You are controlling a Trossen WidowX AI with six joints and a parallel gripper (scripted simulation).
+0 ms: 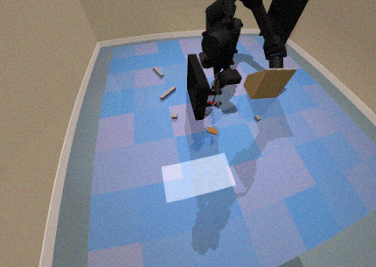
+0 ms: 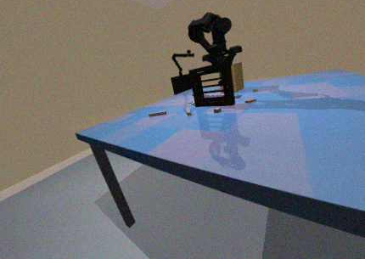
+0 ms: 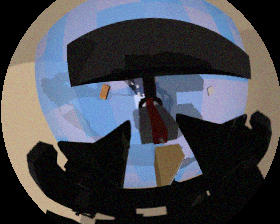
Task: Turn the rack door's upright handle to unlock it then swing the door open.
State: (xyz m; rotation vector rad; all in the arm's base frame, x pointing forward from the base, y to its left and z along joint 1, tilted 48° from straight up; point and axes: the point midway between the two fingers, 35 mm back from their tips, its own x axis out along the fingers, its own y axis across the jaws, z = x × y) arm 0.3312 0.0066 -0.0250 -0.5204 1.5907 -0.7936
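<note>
Right now my gripper tip is 4 cm above the grey handle and 1 cm past it. Also, from my gripper tip: orange piece (15 cm below, 12 cm to the left, 5 cm ahead).
</note>
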